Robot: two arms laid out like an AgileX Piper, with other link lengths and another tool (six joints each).
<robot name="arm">
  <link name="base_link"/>
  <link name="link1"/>
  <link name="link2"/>
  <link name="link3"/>
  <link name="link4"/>
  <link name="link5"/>
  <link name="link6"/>
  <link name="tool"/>
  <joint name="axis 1" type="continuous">
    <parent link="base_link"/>
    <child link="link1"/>
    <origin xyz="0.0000 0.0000 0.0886"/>
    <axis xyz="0 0 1"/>
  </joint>
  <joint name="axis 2" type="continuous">
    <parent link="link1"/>
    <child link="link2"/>
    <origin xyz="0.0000 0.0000 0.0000"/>
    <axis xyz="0 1 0"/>
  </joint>
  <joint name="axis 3" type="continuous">
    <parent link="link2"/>
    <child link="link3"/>
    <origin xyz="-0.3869 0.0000 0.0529"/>
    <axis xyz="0 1 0"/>
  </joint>
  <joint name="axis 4" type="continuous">
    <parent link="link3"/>
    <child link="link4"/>
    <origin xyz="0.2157 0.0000 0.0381"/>
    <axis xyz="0.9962 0 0.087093"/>
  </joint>
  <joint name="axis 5" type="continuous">
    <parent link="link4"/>
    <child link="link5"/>
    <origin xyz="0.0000 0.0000 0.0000"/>
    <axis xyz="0 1 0"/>
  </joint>
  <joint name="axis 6" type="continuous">
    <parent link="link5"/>
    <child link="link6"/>
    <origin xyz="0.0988 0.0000 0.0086"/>
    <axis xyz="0.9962 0 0.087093"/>
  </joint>
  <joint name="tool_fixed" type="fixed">
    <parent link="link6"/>
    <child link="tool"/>
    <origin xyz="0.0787 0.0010 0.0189" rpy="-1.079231 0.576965 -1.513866"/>
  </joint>
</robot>
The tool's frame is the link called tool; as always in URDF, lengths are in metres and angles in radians. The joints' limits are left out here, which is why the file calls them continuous.
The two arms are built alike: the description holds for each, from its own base.
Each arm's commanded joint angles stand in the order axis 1, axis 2, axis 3, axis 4, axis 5, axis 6.
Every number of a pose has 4 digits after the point. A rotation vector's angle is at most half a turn.
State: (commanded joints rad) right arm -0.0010 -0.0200 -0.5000 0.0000 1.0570 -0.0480; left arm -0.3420 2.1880 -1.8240 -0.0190 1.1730 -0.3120
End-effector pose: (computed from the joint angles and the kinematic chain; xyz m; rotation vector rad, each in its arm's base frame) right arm -0.0531 0.0016 0.2068 -0.7713 1.5988 -0.9555; left arm 0.4855 -0.1712 0.1557 -1.3094 2.5005 -0.6404
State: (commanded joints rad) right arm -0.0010 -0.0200 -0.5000 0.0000 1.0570 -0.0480; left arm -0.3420 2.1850 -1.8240 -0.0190 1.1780 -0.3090
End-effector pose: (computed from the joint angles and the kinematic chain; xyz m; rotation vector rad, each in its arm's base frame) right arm -0.0531 0.0016 0.2068 -0.7713 1.5988 -0.9555; left arm 0.4845 -0.1708 0.1571 -1.3066 2.5044 -0.6389
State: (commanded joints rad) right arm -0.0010 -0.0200 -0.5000 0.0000 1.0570 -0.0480; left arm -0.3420 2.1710 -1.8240 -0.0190 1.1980 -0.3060
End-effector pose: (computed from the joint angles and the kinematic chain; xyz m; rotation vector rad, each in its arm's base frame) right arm -0.0531 0.0016 0.2068 -0.7713 1.5988 -0.9555; left arm 0.4802 -0.1694 0.1636 -1.3055 2.5114 -0.6340
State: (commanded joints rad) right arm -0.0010 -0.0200 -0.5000 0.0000 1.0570 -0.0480; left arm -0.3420 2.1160 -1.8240 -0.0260 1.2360 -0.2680
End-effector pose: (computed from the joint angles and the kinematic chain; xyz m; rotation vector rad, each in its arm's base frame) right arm -0.0531 0.0016 0.2068 -0.7713 1.5988 -0.9555; left arm 0.4689 -0.1671 0.1901 -1.2545 2.5282 -0.6607
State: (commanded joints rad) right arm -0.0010 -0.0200 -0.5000 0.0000 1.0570 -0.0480; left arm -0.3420 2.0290 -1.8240 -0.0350 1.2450 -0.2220
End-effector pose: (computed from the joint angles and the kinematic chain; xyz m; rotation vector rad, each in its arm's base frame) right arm -0.0531 0.0016 0.2068 -0.7713 1.5988 -0.9555; left arm 0.4568 -0.1650 0.2326 -1.1637 2.5009 -0.7406
